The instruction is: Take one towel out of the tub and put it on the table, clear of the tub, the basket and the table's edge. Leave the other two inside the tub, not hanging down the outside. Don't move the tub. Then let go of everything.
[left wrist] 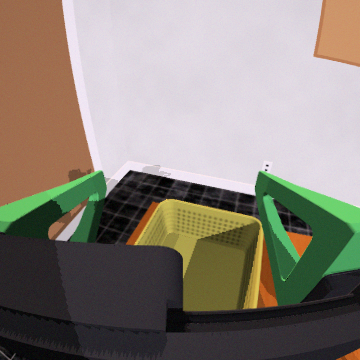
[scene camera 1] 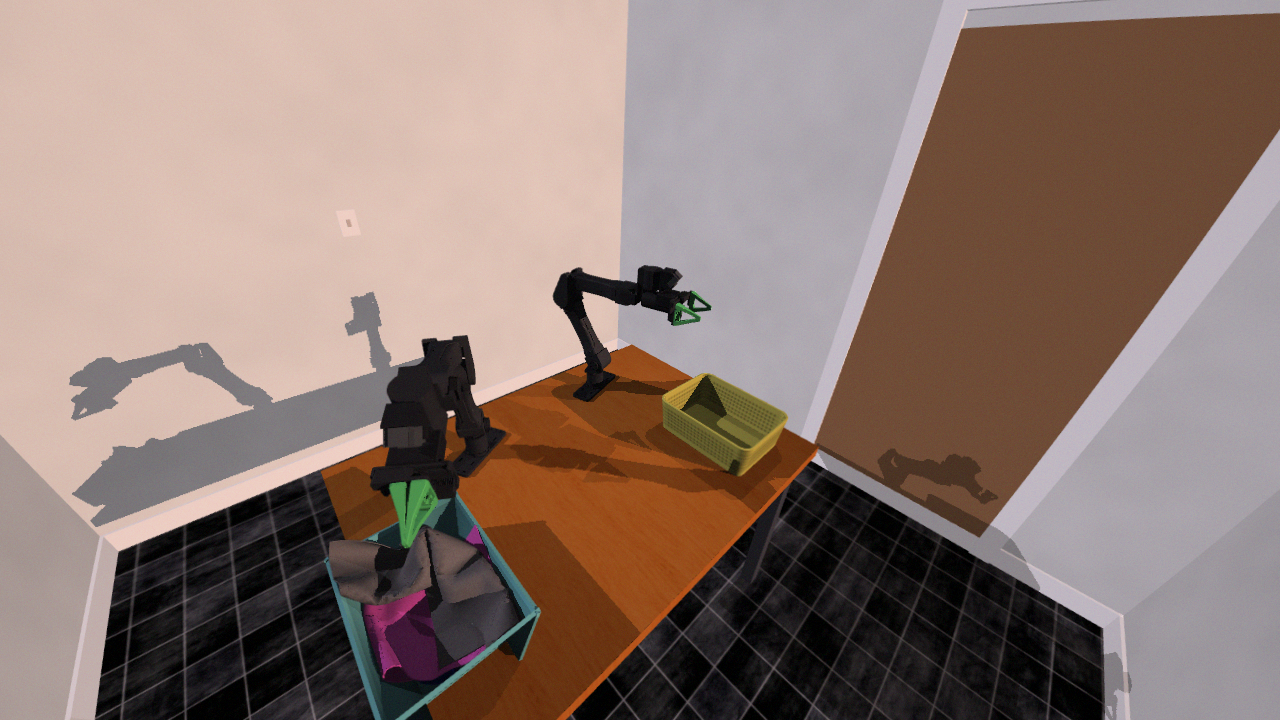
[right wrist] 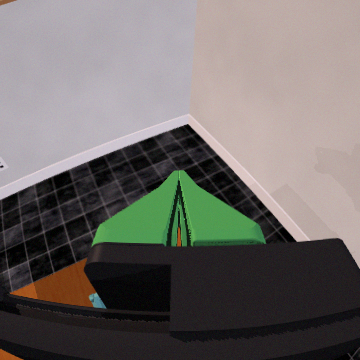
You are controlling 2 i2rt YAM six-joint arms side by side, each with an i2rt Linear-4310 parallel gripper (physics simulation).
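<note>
The teal tub (scene camera 1: 528, 632) (right wrist: 97, 300) stands at the table's near left end in the scene view. A crumpled grey towel (scene camera 1: 469, 573) lies across its top, with one part reaching the tub's left rim. A magenta towel (scene camera 1: 405, 637) lies lower inside. A third towel cannot be made out. My right gripper (scene camera 1: 407, 542) (right wrist: 178, 178) is shut and empty, with its tips over the tub's back part, near the grey towel; whether they touch is unclear. My left gripper (scene camera 1: 704, 313) (left wrist: 180, 178) is wide open and empty, high above the table behind the yellow basket (scene camera 1: 707, 437) (left wrist: 200, 220).
The basket stands empty near the table's far right corner in the scene view. The orange-brown table (scene camera 1: 617, 537) stretches between the tub and the basket. Its front edge runs diagonally past both. Dark tiled floor (scene camera 1: 662, 689) and walls surround the table.
</note>
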